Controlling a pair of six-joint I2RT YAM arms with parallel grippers.
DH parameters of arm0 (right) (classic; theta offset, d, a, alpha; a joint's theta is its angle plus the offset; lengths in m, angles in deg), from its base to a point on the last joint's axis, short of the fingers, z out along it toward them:
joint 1: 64.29 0.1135 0.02 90
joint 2: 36.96 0 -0.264 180
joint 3: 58.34 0 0.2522 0
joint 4: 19.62 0 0.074 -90
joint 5: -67.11 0 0 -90
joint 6: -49.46 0.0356 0 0
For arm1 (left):
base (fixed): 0 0 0 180
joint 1: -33.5 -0.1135 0.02 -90
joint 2: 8.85 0 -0.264 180
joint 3: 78.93 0 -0.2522 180
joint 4: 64.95 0 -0.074 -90
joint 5: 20.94 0 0 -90
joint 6: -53.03 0.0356 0 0
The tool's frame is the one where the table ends.
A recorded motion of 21 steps. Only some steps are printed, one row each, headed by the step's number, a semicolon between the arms.
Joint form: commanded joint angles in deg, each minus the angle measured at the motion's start. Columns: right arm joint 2, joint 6, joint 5, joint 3, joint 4, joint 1; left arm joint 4, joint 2, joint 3, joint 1, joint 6, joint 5.
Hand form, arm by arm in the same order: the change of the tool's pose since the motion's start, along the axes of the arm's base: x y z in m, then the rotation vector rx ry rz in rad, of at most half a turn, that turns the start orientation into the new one. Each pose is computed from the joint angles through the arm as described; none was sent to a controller.
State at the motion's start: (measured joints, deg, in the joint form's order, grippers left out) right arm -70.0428 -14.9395 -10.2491 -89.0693 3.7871 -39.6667; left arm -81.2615 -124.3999 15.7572 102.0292 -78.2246 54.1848
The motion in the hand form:
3: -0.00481 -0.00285 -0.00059 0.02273 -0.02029 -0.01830; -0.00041 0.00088 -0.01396 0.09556 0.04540 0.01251
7: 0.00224 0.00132 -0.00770 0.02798 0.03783 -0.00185; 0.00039 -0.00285 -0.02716 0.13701 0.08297 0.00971
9: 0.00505 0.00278 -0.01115 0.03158 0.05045 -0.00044; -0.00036 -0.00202 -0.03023 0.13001 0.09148 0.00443
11: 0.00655 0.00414 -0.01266 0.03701 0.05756 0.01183; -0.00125 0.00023 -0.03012 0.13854 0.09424 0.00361
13: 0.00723 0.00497 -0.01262 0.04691 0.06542 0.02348; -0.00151 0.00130 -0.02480 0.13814 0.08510 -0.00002
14: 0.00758 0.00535 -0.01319 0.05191 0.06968 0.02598; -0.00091 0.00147 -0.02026 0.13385 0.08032 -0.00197
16: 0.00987 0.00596 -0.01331 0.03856 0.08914 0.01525; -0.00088 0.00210 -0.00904 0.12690 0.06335 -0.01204
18: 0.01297 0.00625 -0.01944 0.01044 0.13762 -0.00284; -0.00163 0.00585 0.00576 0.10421 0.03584 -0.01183
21: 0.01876 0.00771 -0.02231 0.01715 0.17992 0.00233; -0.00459 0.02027 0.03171 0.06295 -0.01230 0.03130
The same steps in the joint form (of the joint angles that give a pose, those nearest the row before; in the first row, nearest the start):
3: 2.80 1.06 0.56 0.98 0.46 -0.10; -5.81 -2.21 -1.75 0.02 -0.86 -0.16
7: -1.83 2.14 -1.10 0.82 -0.90 -0.15; -7.99 -4.87 -3.45 0.02 -1.47 0.85
9: -3.55 2.53 -1.41 1.11 -2.26 -0.16; -7.04 -4.99 -2.78 0.02 -1.61 1.50
11: -4.51 2.63 -2.21 1.20 -3.06 -0.11; -7.47 -4.61 -2.34 0.02 -1.55 1.51
13: -4.95 2.93 -3.16 1.02 -3.11 -0.15; -7.95 -3.75 -2.28 0.02 -1.08 1.27
14: -5.22 3.19 -3.45 1.05 -3.27 -0.15; -8.31 -3.18 -2.47 -0.06 -0.81 1.25
16: -6.65 3.23 -2.84 0.32 -2.60 -0.15; -9.17 -1.70 -2.80 -0.08 0.15 1.04
18: -9.35 3.29 -2.03 0.00 -1.75 -0.34; -9.10 0.87 -2.14 -0.11 0.81 0.30
21: -12.62 3.88 -3.59 -0.89 -1.99 -1.02; -9.11 6.60 0.53 -0.23 0.17 -2.52

